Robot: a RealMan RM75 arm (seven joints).
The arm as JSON. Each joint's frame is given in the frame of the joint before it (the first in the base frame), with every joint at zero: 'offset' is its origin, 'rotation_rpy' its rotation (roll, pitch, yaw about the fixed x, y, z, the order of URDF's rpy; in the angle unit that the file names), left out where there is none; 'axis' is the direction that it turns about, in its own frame. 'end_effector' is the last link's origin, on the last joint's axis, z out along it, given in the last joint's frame.
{
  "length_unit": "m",
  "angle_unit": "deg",
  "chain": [
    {
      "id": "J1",
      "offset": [
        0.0,
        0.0,
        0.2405
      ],
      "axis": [
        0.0,
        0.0,
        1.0
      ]
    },
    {
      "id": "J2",
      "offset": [
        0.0,
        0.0,
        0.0
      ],
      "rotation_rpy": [
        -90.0,
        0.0,
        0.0
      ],
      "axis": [
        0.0,
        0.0,
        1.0
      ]
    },
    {
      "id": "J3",
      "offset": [
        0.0,
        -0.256,
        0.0
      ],
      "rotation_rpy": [
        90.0,
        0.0,
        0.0
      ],
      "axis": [
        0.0,
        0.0,
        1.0
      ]
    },
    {
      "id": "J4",
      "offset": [
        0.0,
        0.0,
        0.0
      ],
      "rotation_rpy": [
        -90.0,
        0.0,
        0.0
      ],
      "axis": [
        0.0,
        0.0,
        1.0
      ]
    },
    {
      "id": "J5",
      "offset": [
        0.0,
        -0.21,
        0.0
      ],
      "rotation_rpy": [
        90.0,
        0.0,
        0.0
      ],
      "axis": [
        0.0,
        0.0,
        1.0
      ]
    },
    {
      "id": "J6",
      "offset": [
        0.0,
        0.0,
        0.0
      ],
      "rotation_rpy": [
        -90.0,
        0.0,
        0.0
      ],
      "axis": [
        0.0,
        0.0,
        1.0
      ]
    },
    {
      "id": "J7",
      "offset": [
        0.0,
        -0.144,
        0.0
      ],
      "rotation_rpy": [
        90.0,
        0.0,
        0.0
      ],
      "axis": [
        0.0,
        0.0,
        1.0
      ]
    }
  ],
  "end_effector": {
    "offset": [
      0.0,
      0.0,
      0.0
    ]
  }
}
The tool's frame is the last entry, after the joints.
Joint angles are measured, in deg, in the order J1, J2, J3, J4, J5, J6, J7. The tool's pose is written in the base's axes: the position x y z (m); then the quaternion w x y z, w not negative. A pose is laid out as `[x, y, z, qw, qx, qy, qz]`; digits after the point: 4 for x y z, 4 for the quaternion.
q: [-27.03 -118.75 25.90 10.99 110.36 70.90 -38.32]
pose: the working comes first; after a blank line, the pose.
Where each joint sits with the arm in this pose, in the base's axes (m; each line is computed from the numbers above, not from the rounded line before):
J1: 0.0000 0.0000 0.2405
J2: 0.0000 0.0000 0.2405
J3: -0.1999 0.1020 0.1174
J4: -0.1999 0.1020 0.1174
J5: -0.3684 0.2076 0.0498
J6: -0.3684 0.2076 0.0498
J7: -0.3285 0.2977 -0.0552
the tool: -0.3285 0.2977 -0.0552

[-0.3285, 0.2977, -0.0552, 0.3022, -0.9130, -0.1762, -0.2099]
